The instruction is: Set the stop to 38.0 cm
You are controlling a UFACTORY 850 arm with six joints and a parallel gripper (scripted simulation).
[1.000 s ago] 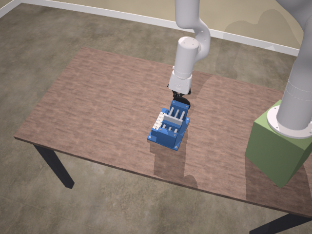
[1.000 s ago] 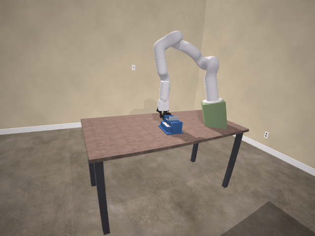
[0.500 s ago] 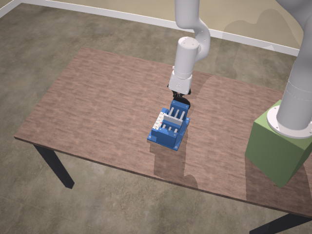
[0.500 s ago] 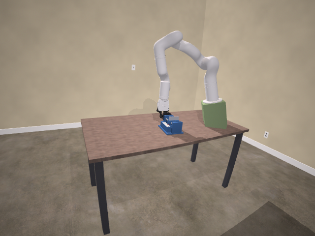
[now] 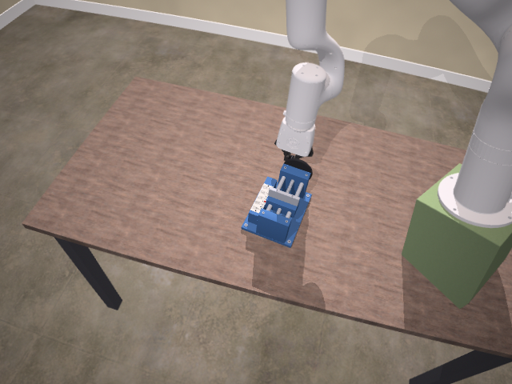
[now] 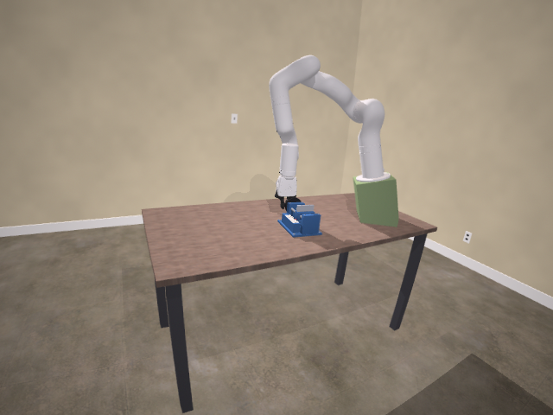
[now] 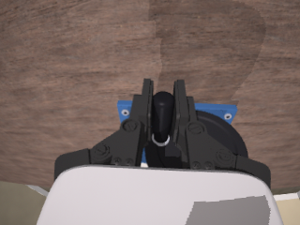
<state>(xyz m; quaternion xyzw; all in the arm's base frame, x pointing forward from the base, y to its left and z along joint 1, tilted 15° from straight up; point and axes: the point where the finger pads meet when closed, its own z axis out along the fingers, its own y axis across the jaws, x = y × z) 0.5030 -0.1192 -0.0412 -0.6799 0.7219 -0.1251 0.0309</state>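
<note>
Now: the black handwheel 20 mm to the left of my hand and 10 mm behind it. From my hand the other things lie so: grey stop block 180 mm to the left, 20 mm above, 10 mm behind.
</note>
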